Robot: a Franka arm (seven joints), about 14 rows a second.
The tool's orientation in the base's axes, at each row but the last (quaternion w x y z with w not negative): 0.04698 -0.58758 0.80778 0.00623; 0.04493 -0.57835 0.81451 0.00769; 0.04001 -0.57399 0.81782 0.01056; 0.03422 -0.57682 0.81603 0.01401; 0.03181 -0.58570 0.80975 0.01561; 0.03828 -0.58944 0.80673 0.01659; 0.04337 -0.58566 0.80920 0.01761; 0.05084 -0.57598 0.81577 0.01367
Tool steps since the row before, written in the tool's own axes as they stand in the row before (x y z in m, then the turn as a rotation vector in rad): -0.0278 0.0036 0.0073 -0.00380 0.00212 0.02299; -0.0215 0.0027 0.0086 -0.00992 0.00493 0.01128; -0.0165 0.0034 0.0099 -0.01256 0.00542 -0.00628; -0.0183 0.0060 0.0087 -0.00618 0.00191 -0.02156; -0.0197 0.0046 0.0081 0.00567 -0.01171 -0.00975; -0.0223 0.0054 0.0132 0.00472 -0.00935 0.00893; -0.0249 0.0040 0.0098 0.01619 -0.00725 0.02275; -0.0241 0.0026 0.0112 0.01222 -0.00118 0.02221
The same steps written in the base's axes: 0.0056 0.0280 -0.0051 0.00072 0.00576 -0.02267; 0.0050 0.0217 -0.0069 -0.00068 0.01170 -0.01061; 0.0029 0.0173 -0.0087 -0.00118 0.01323 0.00708; 0.0008 0.0198 -0.0075 -0.00060 0.00511 0.02191; 0.0020 0.0206 -0.0068 0.00903 -0.00965 0.00947; 0.0022 0.0238 -0.0114 0.00785 -0.00669 -0.00911; 0.0044 0.0256 -0.0076 0.00299 -0.01579 -0.02396; 0.0063 0.0244 -0.0089 -0.00145 -0.01007 -0.02325
